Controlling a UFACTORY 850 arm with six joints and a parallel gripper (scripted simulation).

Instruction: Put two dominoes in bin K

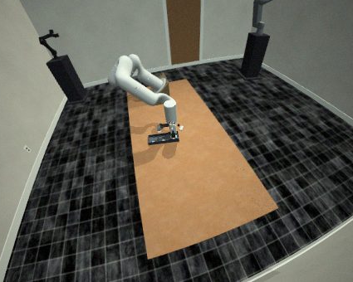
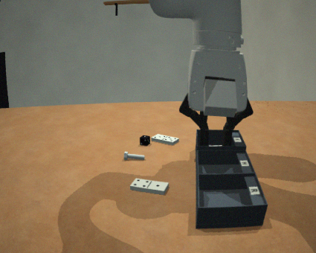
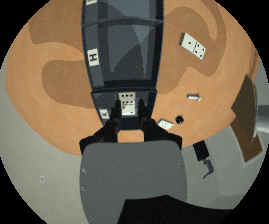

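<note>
Right now my hand is 11 cm past the white domino, 11 cm to the left of it and 3 cm above it. Also, from my hand: black die: 13 cm behind, 6 cm to the left, 3 cm below; then grey bolt: 15 cm behind, 1 cm to the right, 3 cm below; then bin row: 1 cm ahead, 8 cm to the right, 2 cm below.
</note>
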